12 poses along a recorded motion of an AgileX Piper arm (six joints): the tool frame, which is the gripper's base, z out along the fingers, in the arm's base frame.
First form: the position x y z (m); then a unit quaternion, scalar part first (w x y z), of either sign.
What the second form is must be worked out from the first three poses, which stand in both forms.
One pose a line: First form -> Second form
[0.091 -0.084 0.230 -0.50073 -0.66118 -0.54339 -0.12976] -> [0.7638 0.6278 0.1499 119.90 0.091 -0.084 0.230]
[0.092 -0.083 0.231 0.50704 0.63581 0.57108 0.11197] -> [0.7377 0.6626 0.1299 119.07 0.092 -0.083 0.231]
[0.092 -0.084 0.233 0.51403 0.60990 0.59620 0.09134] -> [0.7110 0.6951 0.1065 118.13 0.092 -0.084 0.233]
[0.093 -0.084 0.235 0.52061 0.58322 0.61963 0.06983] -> [0.6831 0.7257 0.0818 117.25 0.093 -0.084 0.235]
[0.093 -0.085 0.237 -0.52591 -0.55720 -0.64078 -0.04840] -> [0.6551 0.7534 0.0569 116.54 0.093 -0.085 0.237]
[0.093 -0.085 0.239 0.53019 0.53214 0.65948 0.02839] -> [0.6276 0.7778 0.0335 115.96 0.093 -0.085 0.239]
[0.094 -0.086 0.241 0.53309 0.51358 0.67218 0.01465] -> [0.6070 0.7945 0.0173 115.57 0.094 -0.086 0.241]
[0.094 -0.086 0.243 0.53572 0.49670 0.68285 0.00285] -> [0.5882 0.8087 0.0034 115.21 0.094 -0.086 0.243]
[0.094 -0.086 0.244 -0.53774 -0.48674 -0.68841 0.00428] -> [0.5773 0.8165 -0.0051 114.94 0.094 -0.086 0.244]
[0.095 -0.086 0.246 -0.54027 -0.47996 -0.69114 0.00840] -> [0.5704 0.8213 -0.0100 114.60 0.095 -0.086 0.246]
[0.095 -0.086 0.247 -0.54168 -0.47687 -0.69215 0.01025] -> [0.5673 0.8234 -0.0122 114.40 0.095 -0.086 0.247]
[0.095 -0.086 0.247 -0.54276 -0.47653 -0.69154 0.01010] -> [0.5674 0.8234 -0.0120 114.26 0.095 -0.086 0.247]
